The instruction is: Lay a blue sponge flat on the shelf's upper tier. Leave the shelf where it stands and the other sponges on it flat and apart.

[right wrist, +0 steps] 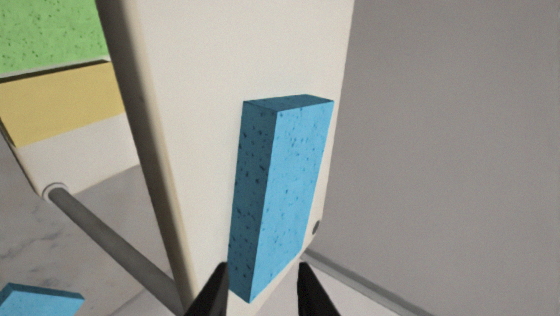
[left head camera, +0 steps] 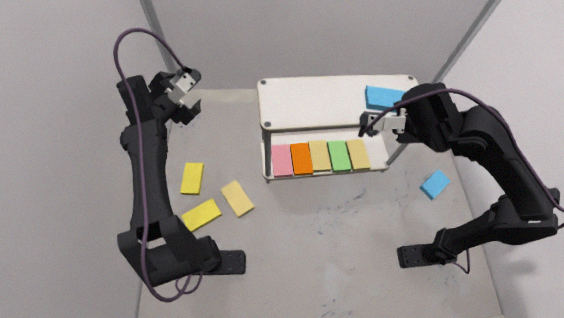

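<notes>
A blue sponge lies flat on the upper tier of the white shelf, near the tier's right end; its right part is hidden in the left head camera view. My right gripper is slightly open at the sponge's near end, its two fingertips apart and not gripping it. Its wrist covers the fingertips in the left head camera view. My left gripper is open and empty, to the left of the shelf. Another blue sponge lies on the table at the right.
The lower tier holds pink, orange, tan, green and tan sponges, flat. Yellow and tan sponges lie left on the table. A grey post supports the shelf.
</notes>
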